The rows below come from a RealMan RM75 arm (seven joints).
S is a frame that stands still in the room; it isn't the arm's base.
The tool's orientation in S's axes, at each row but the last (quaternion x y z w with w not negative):
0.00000 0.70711 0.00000 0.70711
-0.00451 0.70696 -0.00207 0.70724
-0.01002 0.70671 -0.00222 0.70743
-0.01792 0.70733 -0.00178 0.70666
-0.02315 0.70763 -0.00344 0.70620
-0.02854 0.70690 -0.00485 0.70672
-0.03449 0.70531 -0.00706 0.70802
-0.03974 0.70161 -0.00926 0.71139
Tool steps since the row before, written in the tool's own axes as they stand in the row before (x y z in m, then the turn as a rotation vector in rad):
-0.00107 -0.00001 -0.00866 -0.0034 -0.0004 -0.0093
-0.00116 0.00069 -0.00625 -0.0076 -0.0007 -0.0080
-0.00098 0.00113 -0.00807 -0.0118 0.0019 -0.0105
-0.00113 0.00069 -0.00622 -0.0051 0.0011 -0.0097
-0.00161 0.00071 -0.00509 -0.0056 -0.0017 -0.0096
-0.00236 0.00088 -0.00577 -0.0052 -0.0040 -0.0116
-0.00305 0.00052 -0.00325 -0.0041 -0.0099 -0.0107
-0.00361 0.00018 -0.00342 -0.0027 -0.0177 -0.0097
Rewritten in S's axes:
-0.00866 -0.00001 0.00107 -0.0093 -0.0004 0.0034
-0.00625 0.00068 0.00115 -0.0080 -0.0007 0.0076
-0.00808 0.00106 0.00095 -0.0105 0.0020 0.0118
-0.00623 0.00058 0.00112 -0.0097 0.0010 0.0051
-0.00511 0.00063 0.00160 -0.0095 -0.0018 0.0057
-0.00580 0.00080 0.00232 -0.0115 -0.0041 0.0054
-0.00328 0.00057 0.00301 -0.0103 -0.0101 0.0046
-0.00348 0.00028 0.00355 -0.0090 -0.0179 0.0038

